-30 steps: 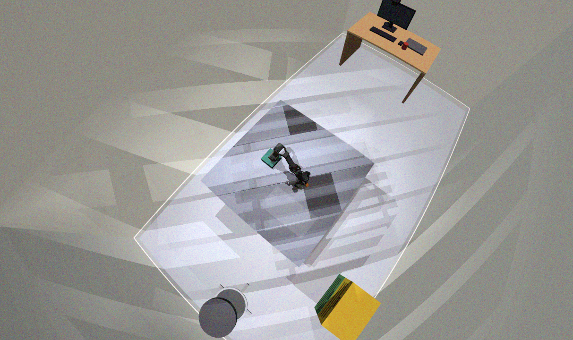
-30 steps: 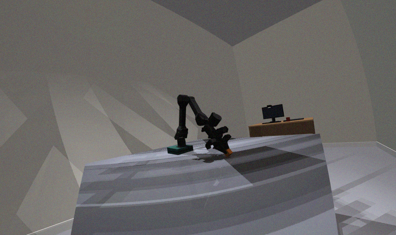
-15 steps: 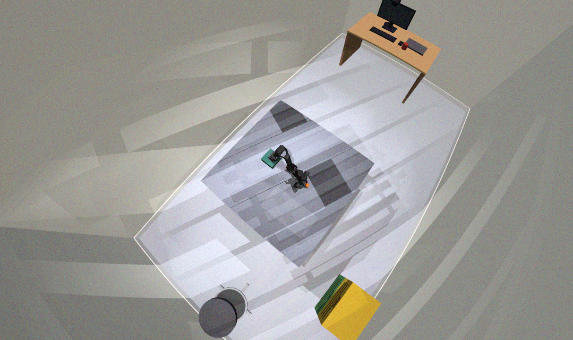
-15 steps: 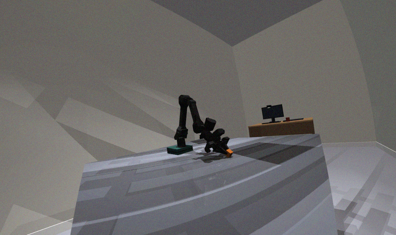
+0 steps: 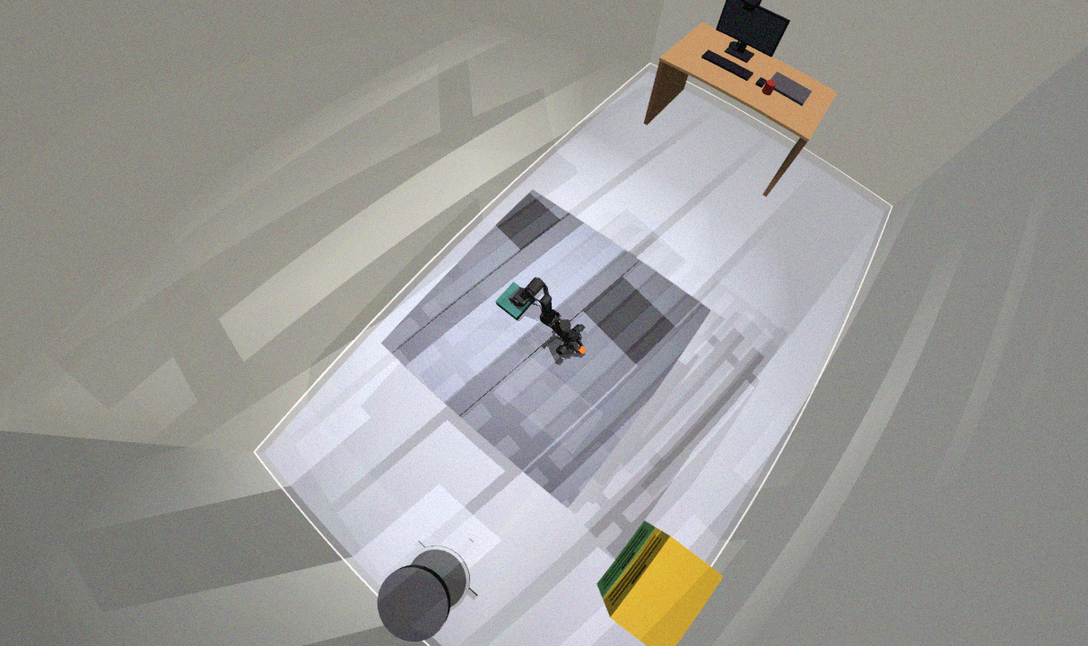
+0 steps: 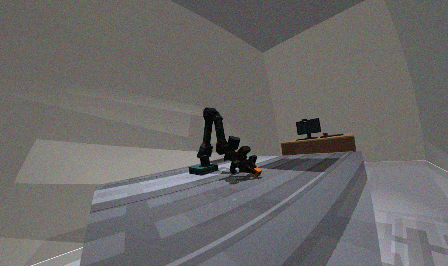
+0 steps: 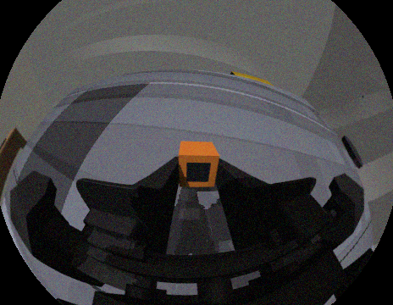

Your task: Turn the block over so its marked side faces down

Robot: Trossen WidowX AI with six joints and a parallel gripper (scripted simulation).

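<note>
Now: the orange block 10 mm behind my gripper tip.
</note>
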